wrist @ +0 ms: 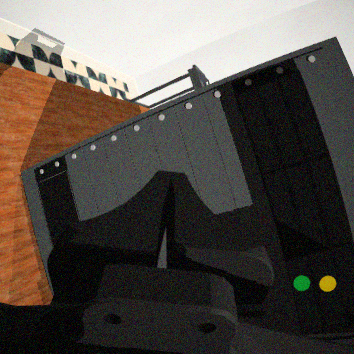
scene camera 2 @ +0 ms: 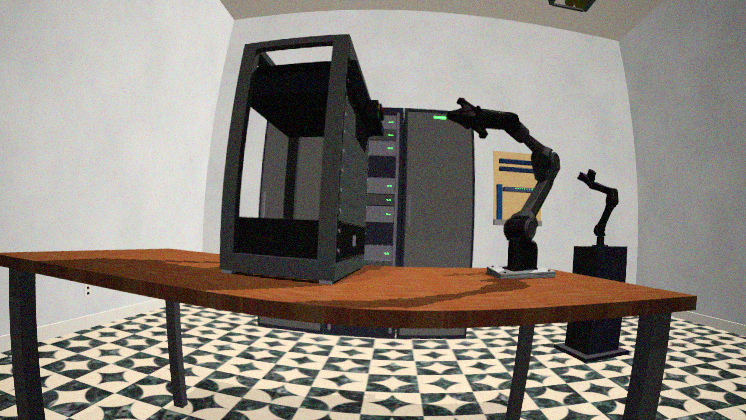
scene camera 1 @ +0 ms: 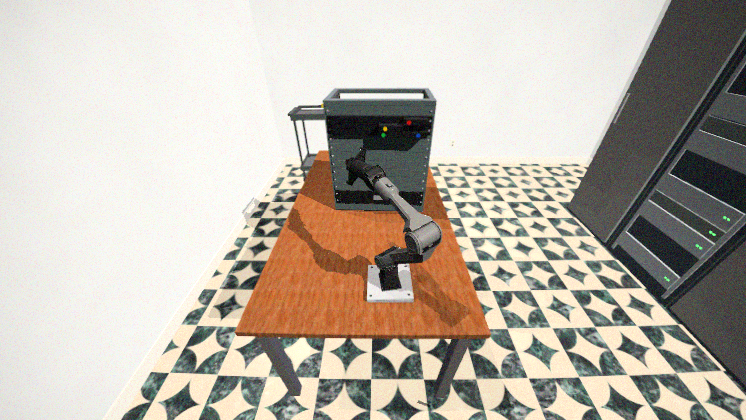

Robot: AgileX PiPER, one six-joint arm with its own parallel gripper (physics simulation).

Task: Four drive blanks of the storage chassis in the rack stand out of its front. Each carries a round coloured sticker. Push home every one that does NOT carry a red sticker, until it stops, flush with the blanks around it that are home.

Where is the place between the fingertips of my gripper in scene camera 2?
At 449, 115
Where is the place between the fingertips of my gripper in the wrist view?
At 169, 189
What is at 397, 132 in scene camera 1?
A grey rack.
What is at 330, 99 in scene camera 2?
A grey rack.
